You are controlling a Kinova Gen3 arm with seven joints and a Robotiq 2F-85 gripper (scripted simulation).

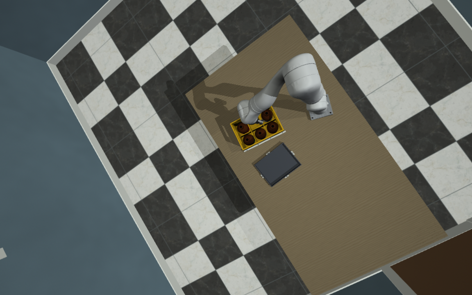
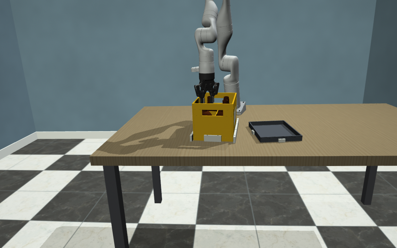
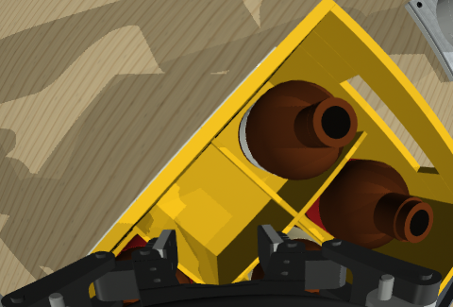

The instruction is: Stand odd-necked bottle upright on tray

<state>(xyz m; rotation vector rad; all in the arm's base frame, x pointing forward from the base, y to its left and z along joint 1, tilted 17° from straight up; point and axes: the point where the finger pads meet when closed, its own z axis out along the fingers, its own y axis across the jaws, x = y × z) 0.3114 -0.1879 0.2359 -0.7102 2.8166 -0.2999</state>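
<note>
My gripper is now 10 mm short of the yellow crate, 40 mm to the right of it and 70 mm above it. Round my hand: brown bottle 60 mm behind, 110 mm to the left, 70 mm below; dark tray 90 mm ahead, 310 mm to the left, 140 mm below.
</note>
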